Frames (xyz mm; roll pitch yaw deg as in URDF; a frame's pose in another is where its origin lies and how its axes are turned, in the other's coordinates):
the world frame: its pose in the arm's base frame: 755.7 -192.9 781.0 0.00 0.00 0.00
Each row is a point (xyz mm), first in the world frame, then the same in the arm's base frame.
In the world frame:
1: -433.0 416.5 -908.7
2: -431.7 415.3 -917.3
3: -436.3 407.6 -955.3
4: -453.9 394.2 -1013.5
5: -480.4 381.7 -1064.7
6: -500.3 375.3 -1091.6
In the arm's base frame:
1: 322.7 223.6 -127.7
2: 324.0 222.4 -136.3
3: 319.4 214.7 -174.3
4: 301.8 201.3 -232.5
5: 275.3 188.8 -283.7
6: 255.4 182.4 -310.6

